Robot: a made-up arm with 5 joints. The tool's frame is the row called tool.
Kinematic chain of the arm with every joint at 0, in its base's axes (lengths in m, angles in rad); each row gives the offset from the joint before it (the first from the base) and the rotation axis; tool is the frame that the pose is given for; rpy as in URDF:
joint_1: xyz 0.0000 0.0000 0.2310 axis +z
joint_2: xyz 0.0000 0.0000 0.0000 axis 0 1 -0.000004
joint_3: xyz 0.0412 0.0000 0.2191 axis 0 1 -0.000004
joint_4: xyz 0.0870 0.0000 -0.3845 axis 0 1 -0.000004
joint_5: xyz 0.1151 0.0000 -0.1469 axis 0 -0.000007 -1
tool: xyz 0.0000 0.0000 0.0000 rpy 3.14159 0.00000 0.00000
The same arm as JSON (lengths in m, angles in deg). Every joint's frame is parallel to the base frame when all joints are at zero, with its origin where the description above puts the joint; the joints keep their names.
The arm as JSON. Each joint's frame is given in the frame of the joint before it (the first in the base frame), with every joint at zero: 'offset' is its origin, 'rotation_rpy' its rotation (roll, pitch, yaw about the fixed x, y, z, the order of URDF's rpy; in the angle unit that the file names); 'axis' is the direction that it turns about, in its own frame. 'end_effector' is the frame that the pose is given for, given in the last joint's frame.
{"length_unit": "m", "angle_unit": "deg", "chain": [{"id": "joint_1", "offset": [0.0, 0.0, 0.231], "rotation_rpy": [0.0, 0.0, 0.0], "axis": "+z"}, {"id": "joint_2", "offset": [0.0, 0.0, 0.0], "rotation_rpy": [0.0, 0.0, 0.0], "axis": "+y"}, {"id": "joint_3", "offset": [0.0412, 0.0, 0.2191], "rotation_rpy": [0.0, 0.0, 0.0], "axis": "+y"}, {"id": "joint_4", "offset": [0.087, 0.0, -0.3845], "rotation_rpy": [0.0, 0.0, 0.0], "axis": "+y"}, {"id": "joint_5", "offset": [0.1151, 0.0, -0.1469], "rotation_rpy": [0.0, 0.0, 0.0], "axis": "-z"}], "end_effector": {"offset": [0.0, 0.0, 0.0], "rotation_rpy": [180.0, 0.0, 0.0]}}
